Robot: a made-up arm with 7 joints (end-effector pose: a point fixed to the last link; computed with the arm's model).
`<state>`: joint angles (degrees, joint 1 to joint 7).
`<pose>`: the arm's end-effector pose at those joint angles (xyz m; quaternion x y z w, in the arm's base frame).
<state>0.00 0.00 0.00 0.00 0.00 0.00 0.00</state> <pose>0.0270 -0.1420 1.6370 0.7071 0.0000 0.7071 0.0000</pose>
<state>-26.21 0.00 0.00 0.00 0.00 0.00 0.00</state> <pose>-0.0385 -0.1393 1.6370 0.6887 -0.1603 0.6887 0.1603</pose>
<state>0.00 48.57 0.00 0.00 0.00 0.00 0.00</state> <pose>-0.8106 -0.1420 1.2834 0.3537 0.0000 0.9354 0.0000</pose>
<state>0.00 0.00 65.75 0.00 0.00 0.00 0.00</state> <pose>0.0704 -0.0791 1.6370 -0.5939 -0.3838 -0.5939 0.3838</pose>
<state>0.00 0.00 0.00 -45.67 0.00 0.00 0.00</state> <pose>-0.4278 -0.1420 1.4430 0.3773 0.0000 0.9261 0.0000</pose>
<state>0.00 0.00 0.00 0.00 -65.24 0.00 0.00</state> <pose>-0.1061 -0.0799 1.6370 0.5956 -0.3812 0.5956 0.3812</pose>
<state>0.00 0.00 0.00 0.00 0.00 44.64 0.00</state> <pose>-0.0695 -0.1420 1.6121 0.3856 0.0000 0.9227 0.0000</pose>
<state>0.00 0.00 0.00 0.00 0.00 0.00 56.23</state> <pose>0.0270 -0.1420 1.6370 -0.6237 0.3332 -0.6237 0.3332</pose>
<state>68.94 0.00 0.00 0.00 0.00 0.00 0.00</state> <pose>0.1422 -0.0258 1.6370 -0.5830 -0.4002 -0.5830 0.4002</pose>
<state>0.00 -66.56 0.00 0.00 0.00 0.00 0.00</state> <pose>1.0246 -0.1420 0.9468 0.9792 0.0000 0.2031 0.0000</pose>
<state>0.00 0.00 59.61 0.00 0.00 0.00 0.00</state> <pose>0.0697 -0.0866 1.6370 -0.6136 -0.3515 -0.6136 0.3515</pose>
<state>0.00 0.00 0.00 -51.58 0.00 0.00 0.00</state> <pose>-0.4709 -0.1420 1.3935 0.3290 0.0000 0.9443 0.0000</pose>
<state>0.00 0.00 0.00 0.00 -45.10 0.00 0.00</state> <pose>-0.0739 -0.1150 1.6370 0.6530 -0.2712 0.6530 0.2712</pose>
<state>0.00 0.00 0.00 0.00 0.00 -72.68 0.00</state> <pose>0.1385 -0.1420 1.5285 0.9886 0.0000 0.1506 0.0000</pose>
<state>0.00 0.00 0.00 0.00 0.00 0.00 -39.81</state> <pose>0.0270 -0.1420 1.6370 0.6649 0.2407 0.6649 0.2407</pose>
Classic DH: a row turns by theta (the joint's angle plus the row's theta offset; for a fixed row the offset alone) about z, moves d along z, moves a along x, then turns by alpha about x. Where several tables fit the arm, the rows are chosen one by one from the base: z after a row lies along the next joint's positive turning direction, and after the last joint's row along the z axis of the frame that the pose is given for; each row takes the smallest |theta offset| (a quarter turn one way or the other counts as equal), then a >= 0, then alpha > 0; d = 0 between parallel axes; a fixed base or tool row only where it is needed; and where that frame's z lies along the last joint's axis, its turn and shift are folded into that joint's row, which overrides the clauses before.
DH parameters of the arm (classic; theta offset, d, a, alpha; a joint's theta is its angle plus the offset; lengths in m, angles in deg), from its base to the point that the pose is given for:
joint 1: 0 0.532 0 90
joint 2: 0 0.077 0 -90
joint 3: 0 0.468 0.03 -90
joint 4: 0 0.07 -0.021 90
joint 5: 0 0.507 0 90
joint 6: 90 0.135 0.13 90
joint 7: 0 0.018 0 0

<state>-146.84 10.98 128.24 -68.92 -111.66 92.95 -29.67</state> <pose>-0.3371 0.5089 1.1060 -0.3157 -0.4054 0.1786 0.8391</pose>
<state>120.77 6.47 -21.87 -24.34 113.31 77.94 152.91</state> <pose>0.1247 -0.1203 1.5529 0.0393 0.3061 -0.9511 0.0120</pose>
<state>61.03 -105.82 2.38 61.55 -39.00 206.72 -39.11</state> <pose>0.3980 0.4614 0.0158 -0.1135 -0.4253 -0.7912 0.4245</pose>
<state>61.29 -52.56 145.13 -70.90 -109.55 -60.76 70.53</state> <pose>0.6592 0.3814 0.4559 0.6772 -0.1689 -0.6716 0.2489</pose>
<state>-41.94 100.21 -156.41 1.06 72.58 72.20 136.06</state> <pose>-0.7670 0.6275 0.2148 0.5855 -0.4829 -0.6262 0.1786</pose>
